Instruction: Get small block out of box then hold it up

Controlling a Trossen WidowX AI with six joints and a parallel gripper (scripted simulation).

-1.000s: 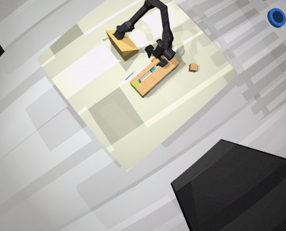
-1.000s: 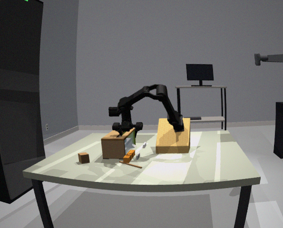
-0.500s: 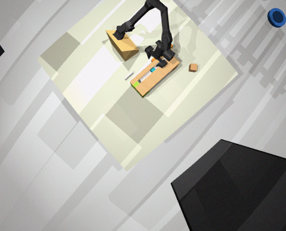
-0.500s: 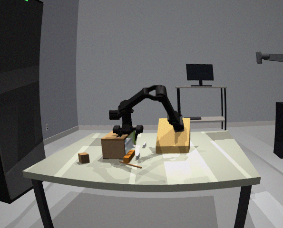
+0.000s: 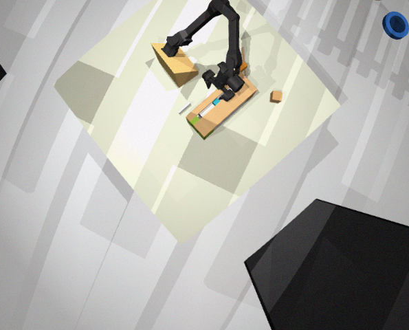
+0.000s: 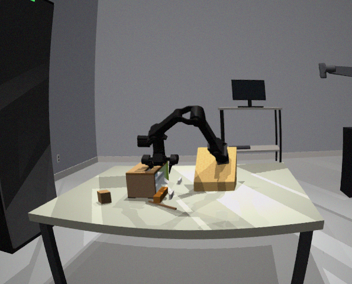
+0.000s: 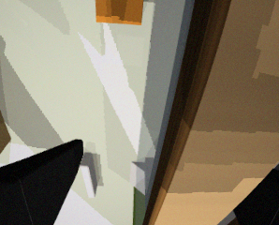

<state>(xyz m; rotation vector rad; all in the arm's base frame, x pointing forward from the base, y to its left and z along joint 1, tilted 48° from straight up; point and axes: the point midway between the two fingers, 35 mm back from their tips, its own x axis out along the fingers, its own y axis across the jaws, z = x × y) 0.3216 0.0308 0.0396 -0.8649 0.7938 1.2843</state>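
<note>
Right now my gripper tip is 4 cm short of the teal block and 2 cm to the left of it. From my gripper tip the other things lie so: orange bar 3 cm behind, 17 cm to the left, 7 cm below; then thin stick 5 cm behind, 30 cm to the left, 9 cm below; then brown cube 24 cm ahead, 28 cm to the left, 6 cm below.
</note>
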